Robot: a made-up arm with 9 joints. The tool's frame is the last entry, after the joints. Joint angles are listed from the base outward.
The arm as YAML. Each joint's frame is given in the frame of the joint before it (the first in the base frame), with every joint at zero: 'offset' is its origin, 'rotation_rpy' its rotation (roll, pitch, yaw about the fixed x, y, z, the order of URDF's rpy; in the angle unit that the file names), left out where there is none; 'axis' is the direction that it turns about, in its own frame. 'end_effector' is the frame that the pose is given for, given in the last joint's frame.
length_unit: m
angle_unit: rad
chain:
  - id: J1
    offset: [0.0, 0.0, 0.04]
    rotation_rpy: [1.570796, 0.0, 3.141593]
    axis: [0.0, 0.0, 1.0]
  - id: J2
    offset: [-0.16, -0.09, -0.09]
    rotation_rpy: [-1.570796, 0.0, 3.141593]
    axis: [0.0, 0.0, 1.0]
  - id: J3
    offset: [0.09, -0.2, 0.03]
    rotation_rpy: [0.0, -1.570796, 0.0]
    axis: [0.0, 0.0, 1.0]
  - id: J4
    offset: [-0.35, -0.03, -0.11]
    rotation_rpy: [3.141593, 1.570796, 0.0]
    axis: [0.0, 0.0, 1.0]
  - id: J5
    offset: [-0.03, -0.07, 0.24]
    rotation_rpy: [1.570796, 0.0, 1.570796]
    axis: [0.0, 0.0, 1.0]
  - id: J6
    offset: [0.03, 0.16, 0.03]
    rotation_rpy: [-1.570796, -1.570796, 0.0]
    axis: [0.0, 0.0, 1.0]
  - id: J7
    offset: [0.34, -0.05, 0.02]
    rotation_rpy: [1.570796, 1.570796, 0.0]
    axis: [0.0, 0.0, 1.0]
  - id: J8
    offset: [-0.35, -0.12, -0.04]
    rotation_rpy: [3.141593, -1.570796, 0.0]
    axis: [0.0, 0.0, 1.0]
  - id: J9
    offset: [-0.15, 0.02, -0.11]
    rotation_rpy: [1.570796, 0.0, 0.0]
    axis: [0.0, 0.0, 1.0]
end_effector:
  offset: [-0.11, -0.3, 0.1]
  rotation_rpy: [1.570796, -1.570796, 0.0]
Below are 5 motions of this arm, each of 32 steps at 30 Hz.
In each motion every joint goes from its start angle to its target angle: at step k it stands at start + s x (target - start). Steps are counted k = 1, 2, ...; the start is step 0. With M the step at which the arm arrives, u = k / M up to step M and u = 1 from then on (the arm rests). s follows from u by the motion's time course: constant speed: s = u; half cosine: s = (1 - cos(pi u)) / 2; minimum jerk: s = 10 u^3 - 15 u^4 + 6 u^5.
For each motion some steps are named. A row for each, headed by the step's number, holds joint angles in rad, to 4 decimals.
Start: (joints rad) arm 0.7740 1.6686 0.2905 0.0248 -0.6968 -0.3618 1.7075 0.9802 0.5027
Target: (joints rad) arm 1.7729 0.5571 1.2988 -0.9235 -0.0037 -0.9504 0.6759 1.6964 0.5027
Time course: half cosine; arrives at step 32
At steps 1, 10, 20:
1: 0.7764 1.6659 0.2929 0.0225 -0.6951 -0.3632 1.7050 0.9819 0.5027
10: 0.9960 1.4216 0.5146 -0.1859 -0.5428 -0.4926 1.4783 1.1394 0.5027
20: 1.4646 0.9002 0.9876 -0.6308 -0.2176 -0.7687 0.9943 1.4753 0.5027

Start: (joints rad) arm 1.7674 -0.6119 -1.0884 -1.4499 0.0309 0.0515 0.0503 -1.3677 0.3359
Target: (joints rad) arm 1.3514 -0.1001 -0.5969 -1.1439 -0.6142 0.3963 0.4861 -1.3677 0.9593
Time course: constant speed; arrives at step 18
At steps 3, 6, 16, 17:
3: 1.6981 -0.5266 -1.0065 -1.3989 -0.0766 0.1090 0.1229 -1.3677 0.4398
6: 1.6287 -0.4413 -0.9246 -1.3479 -0.1841 0.1664 0.1956 -1.3677 0.5437
16: 1.3976 -0.1570 -0.6515 -1.1779 -0.5425 0.3580 0.4377 -1.3677 0.8900
17: 1.3745 -0.1285 -0.6242 -1.1609 -0.5784 0.3771 0.4619 -1.3677 0.9247

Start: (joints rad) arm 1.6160 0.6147 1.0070 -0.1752 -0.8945 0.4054 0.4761 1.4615 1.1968
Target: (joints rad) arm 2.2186 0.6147 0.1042 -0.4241 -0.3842 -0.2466 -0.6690 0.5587 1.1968
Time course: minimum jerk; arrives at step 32
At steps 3, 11, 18, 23, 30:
3: 1.6203 0.6147 1.0006 -0.1770 -0.8909 0.4008 0.4679 1.4551 1.1968
11: 1.7519 0.6147 0.8034 -0.2313 -0.7794 0.2583 0.2178 1.2579 1.1968
18: 1.9872 0.6147 0.4509 -0.3285 -0.5802 0.0038 -0.2293 0.9054 1.1968
23: 2.1347 0.6147 0.2298 -0.3895 -0.4552 -0.1559 -0.5096 0.6843 1.1968
30: 2.2173 0.6147 0.1062 -0.4235 -0.3853 -0.2452 -0.6665 0.5607 1.1968

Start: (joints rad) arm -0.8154 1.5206 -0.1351 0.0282 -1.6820 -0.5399 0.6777 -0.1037 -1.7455
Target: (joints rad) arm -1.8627 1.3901 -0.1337 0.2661 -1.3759 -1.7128 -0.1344 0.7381 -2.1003
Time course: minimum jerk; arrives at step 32
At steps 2, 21, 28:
2: -0.8177 1.5203 -0.1351 0.0287 -1.6813 -0.5425 0.6759 -0.1018 -1.7463
21: -1.6265 1.4195 -0.1340 0.2124 -1.4449 -1.4483 0.0488 0.5482 -2.0203
28: -1.8459 1.3922 -0.1337 0.2623 -1.3808 -1.6940 -0.1214 0.7246 -2.0946

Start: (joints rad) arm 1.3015 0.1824 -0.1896 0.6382 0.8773 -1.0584 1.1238 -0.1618 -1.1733
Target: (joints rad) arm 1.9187 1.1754 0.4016 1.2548 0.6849 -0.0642 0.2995 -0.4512 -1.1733
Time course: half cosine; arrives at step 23
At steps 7, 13, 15, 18, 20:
7: 1.4321 0.3926 -0.0645 0.7687 0.8366 -0.8480 0.9493 -0.2231 -1.1733
13: 1.6729 0.7799 0.1661 1.0092 0.7615 -0.4602 0.6278 -0.3359 -1.1733
15: 1.7521 0.9073 0.2420 1.0883 0.7368 -0.3326 0.5220 -0.3731 -1.1733
18: 1.8495 1.0640 0.3353 1.1857 0.7065 -0.1757 0.3919 -0.4187 -1.1733
20: 1.8932 1.1343 0.3771 1.2293 0.6929 -0.1054 0.3336 -0.4392 -1.1733

